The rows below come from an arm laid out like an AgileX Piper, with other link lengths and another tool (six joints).
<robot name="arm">
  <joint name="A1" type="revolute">
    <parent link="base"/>
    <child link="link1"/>
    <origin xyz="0 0 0.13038"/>
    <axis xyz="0 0 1"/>
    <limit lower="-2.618" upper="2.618"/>
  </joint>
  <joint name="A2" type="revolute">
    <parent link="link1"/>
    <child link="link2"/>
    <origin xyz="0 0 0"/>
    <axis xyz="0 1 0"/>
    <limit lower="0" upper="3.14"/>
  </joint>
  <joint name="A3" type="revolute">
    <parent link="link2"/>
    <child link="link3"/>
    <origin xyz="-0.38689 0 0.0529"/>
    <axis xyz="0 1 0"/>
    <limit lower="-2.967" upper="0"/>
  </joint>
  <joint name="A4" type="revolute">
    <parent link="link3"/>
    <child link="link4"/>
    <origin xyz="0.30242 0 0.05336"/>
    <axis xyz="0.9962 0 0.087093"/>
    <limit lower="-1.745" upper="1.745"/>
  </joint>
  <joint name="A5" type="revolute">
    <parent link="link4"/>
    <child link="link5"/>
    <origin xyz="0 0 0"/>
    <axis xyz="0 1 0"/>
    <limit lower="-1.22" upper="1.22"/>
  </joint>
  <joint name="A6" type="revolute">
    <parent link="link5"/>
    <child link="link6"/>
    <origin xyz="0.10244 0 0.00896"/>
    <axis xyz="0.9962 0 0.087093"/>
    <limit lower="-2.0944" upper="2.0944"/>
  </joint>
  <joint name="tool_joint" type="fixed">
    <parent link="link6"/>
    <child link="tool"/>
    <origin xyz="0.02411 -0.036 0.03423" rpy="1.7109 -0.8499 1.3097"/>
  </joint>
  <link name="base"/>
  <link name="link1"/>
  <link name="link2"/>
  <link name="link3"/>
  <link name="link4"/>
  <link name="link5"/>
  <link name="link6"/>
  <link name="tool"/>
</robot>
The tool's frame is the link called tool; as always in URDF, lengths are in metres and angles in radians.
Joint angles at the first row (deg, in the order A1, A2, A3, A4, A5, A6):
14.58, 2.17, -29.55, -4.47, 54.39, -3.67
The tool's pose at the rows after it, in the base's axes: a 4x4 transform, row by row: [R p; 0 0 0 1], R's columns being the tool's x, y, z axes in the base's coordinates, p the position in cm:
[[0.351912, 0.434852, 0.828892, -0.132], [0.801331, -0.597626, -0.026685, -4.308], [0.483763, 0.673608, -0.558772, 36.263], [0, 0, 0, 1]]
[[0.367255, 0.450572, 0.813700, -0.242], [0.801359, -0.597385, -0.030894, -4.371], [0.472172, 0.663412, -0.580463, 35.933], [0, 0, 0, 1]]
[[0.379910, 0.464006, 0.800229, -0.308], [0.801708, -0.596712, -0.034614, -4.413], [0.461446, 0.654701, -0.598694, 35.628], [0, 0, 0, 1]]
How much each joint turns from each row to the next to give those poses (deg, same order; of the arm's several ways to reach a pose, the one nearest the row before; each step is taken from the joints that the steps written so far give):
0.00, -0.11, -0.36, 0.00, 4.02, 0.60
0.00, -0.03, -0.08, 0.00, 1.64, 0.19
0.00, 0.00, 0.00, 0.00, 1.31, 0.13

